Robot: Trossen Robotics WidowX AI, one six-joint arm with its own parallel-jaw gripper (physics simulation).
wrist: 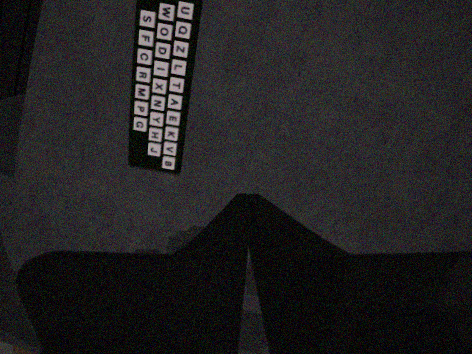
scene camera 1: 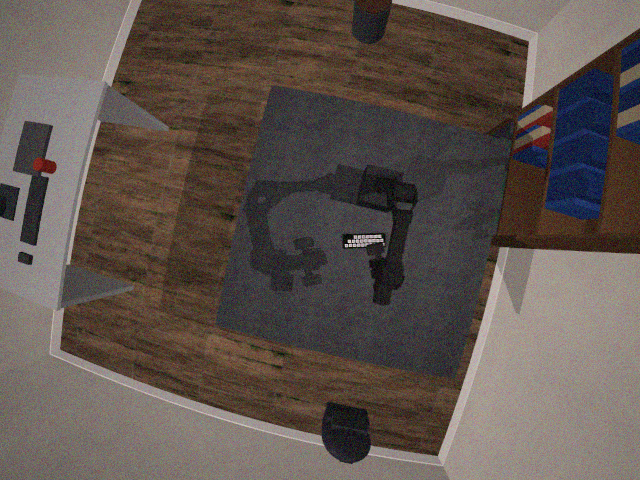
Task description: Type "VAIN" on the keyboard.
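Seen in the pictures: gripper, fingertip midpoint: (wrist: 247, 204); arm's base at its link origin: (scene camera 1: 382, 185).
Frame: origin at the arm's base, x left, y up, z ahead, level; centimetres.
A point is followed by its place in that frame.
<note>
The small black keyboard (scene camera 1: 361, 240) {x 1.8, y -15.0, z 24.9 cm} (wrist: 150, 142) {x -3.0, y -15.2, z 26.6 cm} with white keys lies on the dark mat. In the wrist view it is at the upper left, with the V key (wrist: 170, 148) {x -2.2, y -15.0, z 29.1 cm}, A key (wrist: 174, 102) {x 3.1, y -15.0, z 26.7 cm}, I key (wrist: 160, 69) {x 5.5, y -15.0, z 23.6 cm} and N key (wrist: 157, 103) {x 1.9, y -15.0, z 25.1 cm} readable. My gripper (scene camera 1: 375, 271) {x 7.4, y 8.5, z 33.3 cm} (wrist: 247, 204) {x 7.4, y 8.5, z 33.3 cm} is shut and empty. In the wrist view its tips appear below and right of the B-key end, clear of the keys. In the scene view part of the gripper hides the keyboard's lower right corner; the fingertips and their height are hard to make out.
The dark mat (scene camera 1: 320, 315) {x -3.2, y -16.6, z 67.1 cm} lies under the arm, whose shadow falls left of the keyboard. A bookshelf (scene camera 1: 524, 206) stands right, a white desk (scene camera 1: 67, 155) left. A dark object (scene camera 1: 346, 434) stands at the bottom and a dark cylinder (scene camera 1: 369, 28) at the top.
</note>
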